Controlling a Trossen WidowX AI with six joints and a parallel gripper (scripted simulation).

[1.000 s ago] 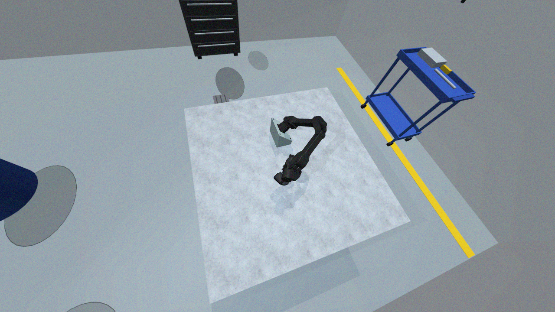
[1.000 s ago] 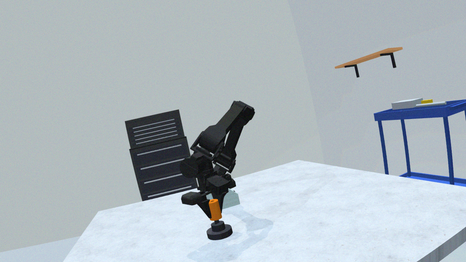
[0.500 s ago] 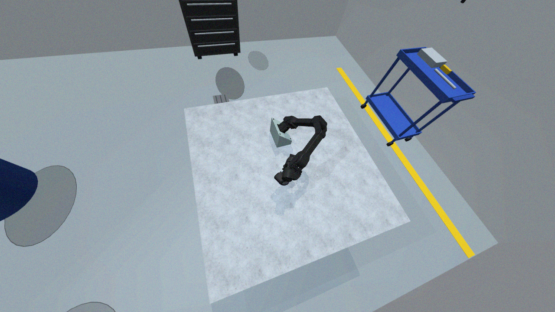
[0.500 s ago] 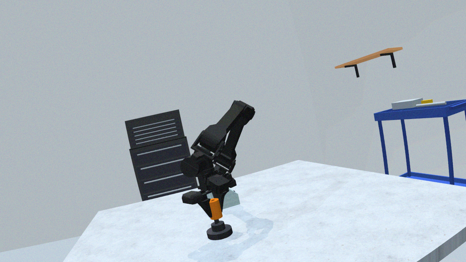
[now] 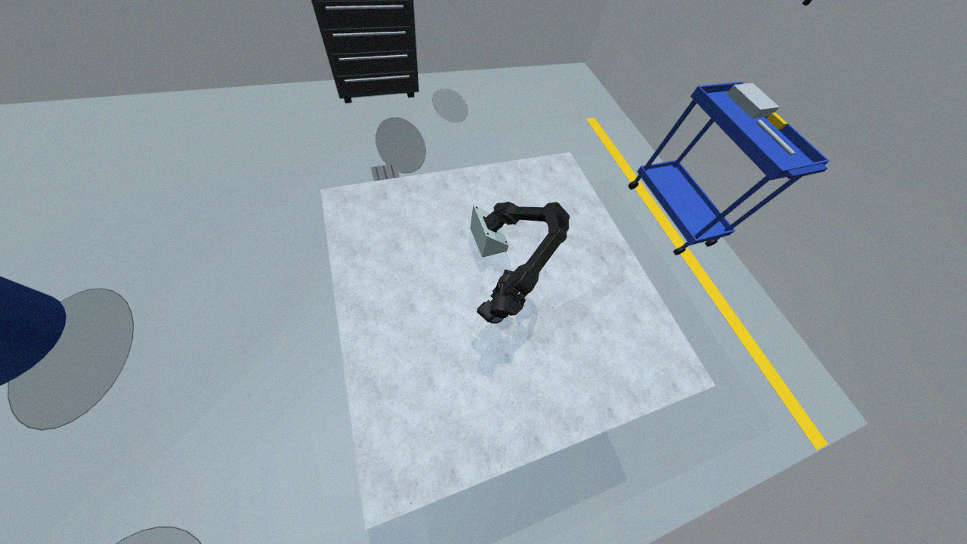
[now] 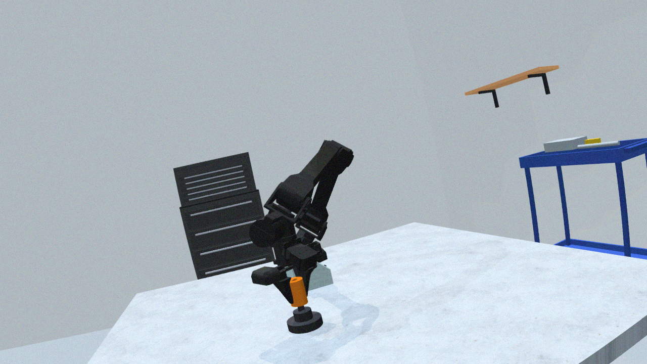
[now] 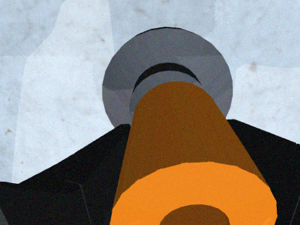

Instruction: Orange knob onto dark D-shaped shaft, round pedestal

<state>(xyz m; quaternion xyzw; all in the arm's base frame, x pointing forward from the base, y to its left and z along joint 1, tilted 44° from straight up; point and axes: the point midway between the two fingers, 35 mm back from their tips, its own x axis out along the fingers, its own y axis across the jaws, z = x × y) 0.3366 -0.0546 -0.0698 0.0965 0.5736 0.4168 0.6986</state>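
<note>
The orange knob is 20 mm above my gripper tip. From my gripper tip the other things lie so: dark round pedestal (40 mm below).
</note>
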